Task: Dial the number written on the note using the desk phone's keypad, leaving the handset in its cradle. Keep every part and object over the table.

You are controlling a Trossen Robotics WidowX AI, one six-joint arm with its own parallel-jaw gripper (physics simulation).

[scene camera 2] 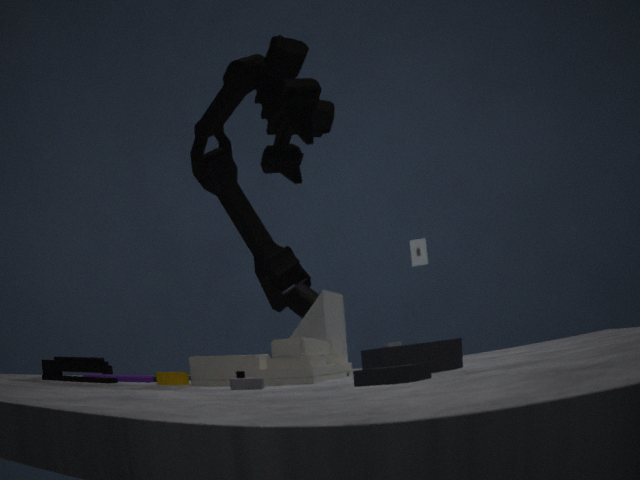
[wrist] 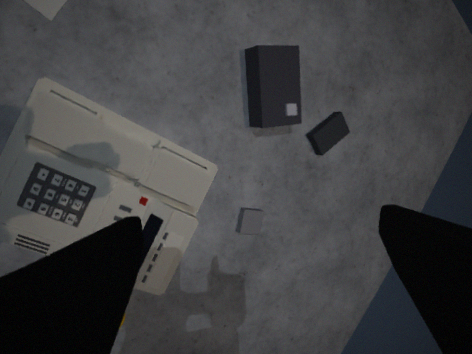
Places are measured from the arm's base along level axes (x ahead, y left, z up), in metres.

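Pixels of known places: gripper, fingertip midpoint: [scene camera 2: 304,163] [wrist: 261,224]; arm's base, link origin: [scene camera 2: 318,312].
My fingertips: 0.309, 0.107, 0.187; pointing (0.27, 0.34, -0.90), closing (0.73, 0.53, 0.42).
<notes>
Ahead of a thing's pixels: the offset from my fingertips to its top centre, as dx, dy, dz. "spot": to the spot under its first point. Level surfaces: height alone.
The cream desk phone @(spot: +0.116, -0.083, -0.291) [scene camera 2: 227,369] [wrist: 75,120] stands on the table @(dz -0.314) [scene camera 2: 320,410] [wrist: 200,55]. In the wrist view it lies at the left, turned at a slant. Its dark keypad @(spot: -0.039, -0.086, -0.288) [wrist: 57,194] with pale keys shows at the left; the key markings are too blurred to read surely. A red button @(spot: +0.046, -0.052, -0.291) [wrist: 143,201] and a dark display @(spot: +0.069, -0.072, -0.280) [wrist: 153,227] are to the keypad's right. The handset cannot be told apart clearly from the phone's raised back part. My gripper [scene camera 2: 305,161] [wrist: 261,224] is open and empty, high above the table. No readable number shows; a pale corner @(spot: -0.141, +0.077, -0.313) [wrist: 48,7] shows at the top left.
A large dark box @(+0.120, +0.155, -0.273) [scene camera 2: 413,356] [wrist: 277,80] and a smaller dark block @(+0.243, +0.159, -0.298) [scene camera 2: 390,375] [wrist: 330,134] lie beyond the phone's side. A small grey block @(+0.199, -0.013, -0.301) [scene camera 2: 247,383] [wrist: 251,221] lies nearer the phone. A yellow block @(+0.077, -0.202, -0.295) [scene camera 2: 172,378], purple rod @(+0.039, -0.352, -0.302) [scene camera 2: 129,378] and black object @(+0.127, -0.368, -0.274) [scene camera 2: 77,365] are at the left.
</notes>
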